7 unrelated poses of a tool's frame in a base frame.
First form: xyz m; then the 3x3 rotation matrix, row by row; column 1 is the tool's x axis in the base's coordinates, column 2 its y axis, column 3 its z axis. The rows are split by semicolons.
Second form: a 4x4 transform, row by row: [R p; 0 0 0 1], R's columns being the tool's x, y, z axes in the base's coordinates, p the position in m. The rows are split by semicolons. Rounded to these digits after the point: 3 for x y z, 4 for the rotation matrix.
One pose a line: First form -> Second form
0.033 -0.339 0.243; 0.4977 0.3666 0.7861; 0.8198 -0.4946 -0.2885; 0.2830 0.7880 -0.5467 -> 0.4977 0.3666 0.7861 0.033; 0.8198 -0.4946 -0.2885 -0.339; 0.2830 0.7880 -0.5467 0.243; 0 0 0 1
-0.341 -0.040 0.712; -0.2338 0.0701 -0.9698; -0.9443 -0.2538 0.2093; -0.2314 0.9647 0.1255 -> -0.2338 0.0701 -0.9698 -0.341; -0.9443 -0.2538 0.2093 -0.040; -0.2314 0.9647 0.1255 0.712; 0 0 0 1
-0.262 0.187 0.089; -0.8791 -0.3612 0.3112; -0.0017 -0.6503 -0.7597; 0.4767 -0.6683 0.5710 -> -0.8791 -0.3612 0.3112 -0.262; -0.0017 -0.6503 -0.7597 0.187; 0.4767 -0.6683 0.5710 0.089; 0 0 0 1
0.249 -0.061 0.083; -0.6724 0.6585 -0.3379; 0.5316 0.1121 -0.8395; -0.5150 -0.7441 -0.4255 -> -0.6724 0.6585 -0.3379 0.249; 0.5316 0.1121 -0.8395 -0.061; -0.5150 -0.7441 -0.4255 0.083; 0 0 0 1
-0.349 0.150 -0.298; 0.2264 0.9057 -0.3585; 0.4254 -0.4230 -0.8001; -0.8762 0.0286 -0.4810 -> 0.2264 0.9057 -0.3585 -0.349; 0.4254 -0.4230 -0.8001 0.150; -0.8762 0.0286 -0.4810 -0.298; 0 0 0 1
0.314 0.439 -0.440; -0.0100 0.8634 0.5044; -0.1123 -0.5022 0.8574; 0.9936 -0.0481 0.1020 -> -0.0100 0.8634 0.5044 0.314; -0.1123 -0.5022 0.8574 0.439; 0.9936 -0.0481 0.1020 -0.440; 0 0 0 1
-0.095 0.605 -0.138; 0.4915 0.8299 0.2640; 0.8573 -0.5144 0.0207; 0.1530 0.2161 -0.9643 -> 0.4915 0.8299 0.2640 -0.095; 0.8573 -0.5144 0.0207 0.605; 0.1530 0.2161 -0.9643 -0.138; 0 0 0 1
